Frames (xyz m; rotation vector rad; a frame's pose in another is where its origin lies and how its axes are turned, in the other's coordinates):
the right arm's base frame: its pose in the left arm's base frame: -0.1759 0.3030 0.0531 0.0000 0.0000 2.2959
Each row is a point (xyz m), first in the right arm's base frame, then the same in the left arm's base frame.
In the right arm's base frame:
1: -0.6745 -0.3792 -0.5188
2: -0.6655 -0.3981 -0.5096
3: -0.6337 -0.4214 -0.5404
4: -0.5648 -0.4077 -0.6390
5: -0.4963 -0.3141 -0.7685
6: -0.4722 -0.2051 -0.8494
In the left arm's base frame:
1: 0.5552 0.0497 -0.4657
2: 0.5634 0.0689 -0.4565
3: 0.5598 0.1082 -0.4873
4: 0.5038 0.1507 -0.5859
5: 0.3883 0.1399 -0.7154
6: 0.2908 0.0856 -0.7963

